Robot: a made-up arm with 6 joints. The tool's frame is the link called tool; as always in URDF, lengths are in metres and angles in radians. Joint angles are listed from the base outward. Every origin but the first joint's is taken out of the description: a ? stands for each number. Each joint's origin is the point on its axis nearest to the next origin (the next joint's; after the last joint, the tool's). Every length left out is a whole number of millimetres.
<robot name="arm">
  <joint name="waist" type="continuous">
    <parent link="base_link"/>
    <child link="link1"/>
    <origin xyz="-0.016 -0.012 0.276"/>
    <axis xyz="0 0 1"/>
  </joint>
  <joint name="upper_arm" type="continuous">
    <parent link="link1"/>
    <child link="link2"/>
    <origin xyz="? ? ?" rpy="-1.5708 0 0"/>
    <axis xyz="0 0 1"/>
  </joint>
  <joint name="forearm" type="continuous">
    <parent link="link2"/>
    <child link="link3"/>
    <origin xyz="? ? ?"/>
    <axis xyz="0 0 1"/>
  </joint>
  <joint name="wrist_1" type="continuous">
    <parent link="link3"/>
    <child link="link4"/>
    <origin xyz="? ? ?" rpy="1.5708 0 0"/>
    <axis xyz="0 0 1"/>
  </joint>
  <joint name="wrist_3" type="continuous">
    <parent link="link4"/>
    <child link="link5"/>
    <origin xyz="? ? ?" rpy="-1.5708 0 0"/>
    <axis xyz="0 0 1"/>
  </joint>
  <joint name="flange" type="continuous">
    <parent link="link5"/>
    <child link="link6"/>
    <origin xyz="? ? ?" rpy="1.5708 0 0"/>
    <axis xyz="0 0 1"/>
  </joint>
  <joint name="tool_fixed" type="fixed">
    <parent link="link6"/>
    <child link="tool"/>
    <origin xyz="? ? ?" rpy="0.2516 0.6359 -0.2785"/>
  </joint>
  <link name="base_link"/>
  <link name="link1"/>
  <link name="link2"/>
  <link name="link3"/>
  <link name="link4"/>
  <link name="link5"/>
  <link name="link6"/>
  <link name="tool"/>
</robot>
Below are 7 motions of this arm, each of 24 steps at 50 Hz.
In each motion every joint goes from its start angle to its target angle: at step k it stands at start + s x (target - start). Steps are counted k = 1, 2, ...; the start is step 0. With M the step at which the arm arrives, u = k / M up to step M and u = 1 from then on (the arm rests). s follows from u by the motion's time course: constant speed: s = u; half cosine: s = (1 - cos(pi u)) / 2; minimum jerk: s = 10 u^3 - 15 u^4 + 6 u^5.
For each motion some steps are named. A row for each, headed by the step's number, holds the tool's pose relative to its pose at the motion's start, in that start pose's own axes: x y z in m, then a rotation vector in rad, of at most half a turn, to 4 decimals.
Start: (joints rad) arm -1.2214 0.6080 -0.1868 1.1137 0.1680 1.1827
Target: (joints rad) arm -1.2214 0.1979 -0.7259 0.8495 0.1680 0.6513
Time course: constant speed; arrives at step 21
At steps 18, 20, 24:
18: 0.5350 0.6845 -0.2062 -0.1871 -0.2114 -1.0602
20: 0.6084 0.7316 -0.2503 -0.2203 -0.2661 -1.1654
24: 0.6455 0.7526 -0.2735 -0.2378 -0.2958 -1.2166

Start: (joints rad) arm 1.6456 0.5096 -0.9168 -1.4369 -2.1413 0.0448
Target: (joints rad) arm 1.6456 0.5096 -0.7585 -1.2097 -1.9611 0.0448
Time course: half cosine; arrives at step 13
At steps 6, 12, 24:
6: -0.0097 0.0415 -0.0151 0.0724 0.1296 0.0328
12: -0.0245 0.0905 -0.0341 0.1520 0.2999 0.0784
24: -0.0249 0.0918 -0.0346 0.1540 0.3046 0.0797

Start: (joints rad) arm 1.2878 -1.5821 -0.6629 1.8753 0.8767 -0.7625
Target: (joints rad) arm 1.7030 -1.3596 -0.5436 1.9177 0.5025 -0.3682
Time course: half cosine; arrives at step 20
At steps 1, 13, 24:
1: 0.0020 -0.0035 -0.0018 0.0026 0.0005 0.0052
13: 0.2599 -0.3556 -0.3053 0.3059 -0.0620 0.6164
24: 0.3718 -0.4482 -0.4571 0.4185 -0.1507 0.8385

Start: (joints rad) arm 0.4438 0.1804 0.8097 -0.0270 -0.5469 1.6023
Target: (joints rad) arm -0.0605 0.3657 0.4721 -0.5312 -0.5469 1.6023
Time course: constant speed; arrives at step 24
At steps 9, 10, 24:
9: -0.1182 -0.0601 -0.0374 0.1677 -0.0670 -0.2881
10: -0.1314 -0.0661 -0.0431 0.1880 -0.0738 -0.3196
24: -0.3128 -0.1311 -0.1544 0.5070 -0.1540 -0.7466

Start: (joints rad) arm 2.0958 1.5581 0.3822 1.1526 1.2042 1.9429
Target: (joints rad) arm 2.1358 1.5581 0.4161 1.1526 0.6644 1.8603
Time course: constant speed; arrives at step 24
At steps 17, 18, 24:
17: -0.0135 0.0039 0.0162 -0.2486 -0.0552 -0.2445
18: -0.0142 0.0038 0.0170 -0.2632 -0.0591 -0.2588
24: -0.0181 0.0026 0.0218 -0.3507 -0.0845 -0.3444

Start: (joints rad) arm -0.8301 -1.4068 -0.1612 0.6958 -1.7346 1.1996
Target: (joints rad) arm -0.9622 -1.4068 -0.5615 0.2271 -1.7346 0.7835
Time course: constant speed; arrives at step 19
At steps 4, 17, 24:
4: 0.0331 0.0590 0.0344 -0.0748 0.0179 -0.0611
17: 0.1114 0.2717 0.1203 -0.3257 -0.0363 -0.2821
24: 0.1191 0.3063 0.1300 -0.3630 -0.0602 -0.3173

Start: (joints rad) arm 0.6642 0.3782 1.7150 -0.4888 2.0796 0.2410
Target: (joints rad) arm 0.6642 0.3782 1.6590 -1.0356 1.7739 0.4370
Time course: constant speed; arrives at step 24
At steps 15, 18, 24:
15: 0.0106 -0.0476 -0.0114 0.0763 -0.1174 0.4456
18: 0.0145 -0.0571 -0.0142 0.0958 -0.1450 0.5305
24: 0.0241 -0.0758 -0.0202 0.1396 -0.2039 0.6956

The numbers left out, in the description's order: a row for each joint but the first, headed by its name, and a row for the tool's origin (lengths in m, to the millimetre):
upper_arm: 0.002 0.071 0
forearm: -0.007 -0.721 0
wrist_1: -0.001 -0.754 0
wrist_3: 0.01 0.015 0
flange: -0.025 -0.059 0
tool: -0.008 0.024 0

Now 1 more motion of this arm.
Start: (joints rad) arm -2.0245 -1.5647 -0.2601 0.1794 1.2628 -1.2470
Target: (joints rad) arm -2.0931 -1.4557 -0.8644 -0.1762 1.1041 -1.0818
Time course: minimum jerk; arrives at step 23
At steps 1, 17, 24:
1: 0.0000 -0.0001 -0.0002 0.0004 0.0002 0.0002
17: 0.0643 -0.0773 -0.2670 0.4975 0.2481 0.2854
24: 0.0763 -0.0768 -0.3051 0.5606 0.2756 0.3317

